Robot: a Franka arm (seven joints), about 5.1 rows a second.
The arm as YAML. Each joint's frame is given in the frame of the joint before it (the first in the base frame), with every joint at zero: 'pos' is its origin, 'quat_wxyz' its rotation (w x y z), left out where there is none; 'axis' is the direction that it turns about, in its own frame. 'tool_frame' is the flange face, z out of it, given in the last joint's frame.
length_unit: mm
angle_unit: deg
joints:
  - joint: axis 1
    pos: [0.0, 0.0, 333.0]
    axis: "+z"
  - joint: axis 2
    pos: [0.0, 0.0, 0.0]
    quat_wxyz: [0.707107, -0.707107, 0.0, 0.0]
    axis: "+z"
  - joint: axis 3
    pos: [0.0, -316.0, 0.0]
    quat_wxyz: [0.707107, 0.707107, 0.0, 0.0]
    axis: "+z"
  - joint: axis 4
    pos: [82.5, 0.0, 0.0]
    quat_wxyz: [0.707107, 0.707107, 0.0, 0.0]
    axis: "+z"
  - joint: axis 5
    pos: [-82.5, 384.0, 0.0]
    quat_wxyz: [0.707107, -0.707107, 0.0, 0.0]
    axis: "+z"
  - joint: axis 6
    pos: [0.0, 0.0, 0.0]
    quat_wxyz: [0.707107, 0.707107, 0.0, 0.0]
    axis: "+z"
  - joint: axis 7
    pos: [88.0, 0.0, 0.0]
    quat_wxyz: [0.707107, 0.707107, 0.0, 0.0]
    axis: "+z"
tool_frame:
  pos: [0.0, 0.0, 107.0]
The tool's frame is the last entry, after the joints.
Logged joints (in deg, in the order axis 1, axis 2, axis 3, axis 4, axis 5, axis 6, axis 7), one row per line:
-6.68 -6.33 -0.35 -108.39 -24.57 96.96 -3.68
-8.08 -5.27 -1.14 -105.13 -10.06 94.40 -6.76
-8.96 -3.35 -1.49 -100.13 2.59 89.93 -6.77
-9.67 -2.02 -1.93 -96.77 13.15 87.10 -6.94
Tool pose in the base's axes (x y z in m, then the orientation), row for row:
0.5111 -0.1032 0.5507 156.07 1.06 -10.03
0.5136 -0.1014 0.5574 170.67 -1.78 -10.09
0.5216 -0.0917 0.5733 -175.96 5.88 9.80
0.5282 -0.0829 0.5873 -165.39 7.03 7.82
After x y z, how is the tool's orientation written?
As a rotation vector, in degrees.
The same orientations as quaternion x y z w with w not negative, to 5 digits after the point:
0.97682 0.00663 -0.06278 0.20453
0.99511 -0.01038 -0.05883 0.07866
-0.99739 0.03333 0.05555 0.03201
-0.99025 0.04209 0.04682 0.12426

